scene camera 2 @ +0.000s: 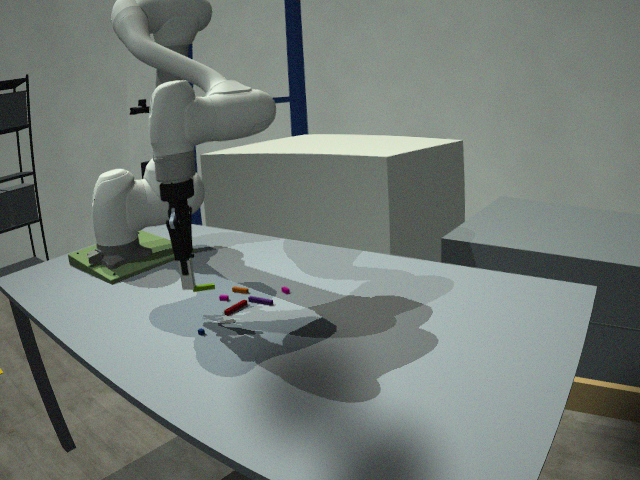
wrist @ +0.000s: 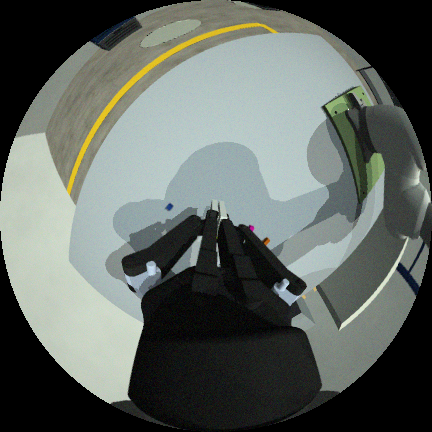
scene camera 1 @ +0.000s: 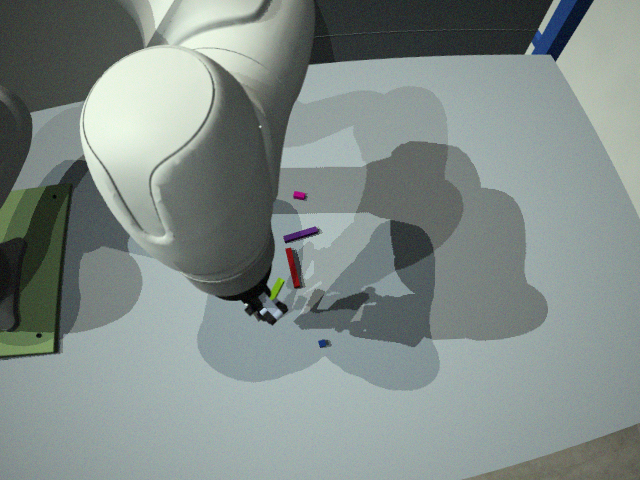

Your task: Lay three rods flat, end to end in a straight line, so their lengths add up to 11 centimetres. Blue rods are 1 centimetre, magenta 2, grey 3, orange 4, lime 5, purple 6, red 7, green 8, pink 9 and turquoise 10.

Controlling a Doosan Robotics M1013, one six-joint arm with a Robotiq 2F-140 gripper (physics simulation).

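Frame: origin at the arm's base, x back, y up, z left, level; metres.
Seen in the pictures: gripper, between the fingertips: (scene camera 2: 189, 288) (wrist: 215, 207); arm's base, origin of its link: (scene camera 2: 118, 255) (wrist: 364, 128).
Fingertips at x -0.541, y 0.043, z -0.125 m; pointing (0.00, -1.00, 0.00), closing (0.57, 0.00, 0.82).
Offsets run from my fingertips to a thing's middle. Level surfaces: height alone.
My gripper (scene camera 1: 272, 310) (scene camera 2: 188, 283) (wrist: 215, 207) is shut on one end of the lime rod @(dx -0.023, dy -0.002, dz +0.024 m) (scene camera 1: 277, 288) (scene camera 2: 204, 287). The rod sticks out sideways, roughly level, and looks raised a little off the table. The red rod @(dx -0.056, dy -0.061, dz +0.082 m) (scene camera 1: 293, 267) (scene camera 2: 236, 307) and the purple rod @(dx -0.079, dy -0.061, dz +0.140 m) (scene camera 1: 301, 234) (scene camera 2: 260, 300) lie flat near each other at an angle. The blue rod @(dx -0.084, dy -0.061, dz -0.053 m) (scene camera 1: 323, 343) (scene camera 2: 201, 331) (wrist: 169, 206) lies apart. One magenta rod @(dx -0.088, dy -0.061, dz +0.218 m) (scene camera 1: 299, 195) (scene camera 2: 285, 290) lies beyond the purple one. Another magenta rod @(dx +0.008, dy -0.061, dz +0.106 m) (scene camera 2: 223, 297) (wrist: 251, 228) and the orange rod @(dx +0.008, dy -0.061, dz +0.164 m) (scene camera 2: 240, 289) (wrist: 266, 241) are hidden by the arm in scene camera 1.
The grey-blue table @(dy -0.066 m) (scene camera 1: 155, 423) (scene camera 2: 465, 361) (wrist: 240, 90) carries the rods. The arm's green base plate (scene camera 1: 43, 310) (scene camera 2: 116, 274) (wrist: 340, 114) sits at its left end in scene camera 1. A large pale box (scene camera 2: 294, 191) stands behind the table.
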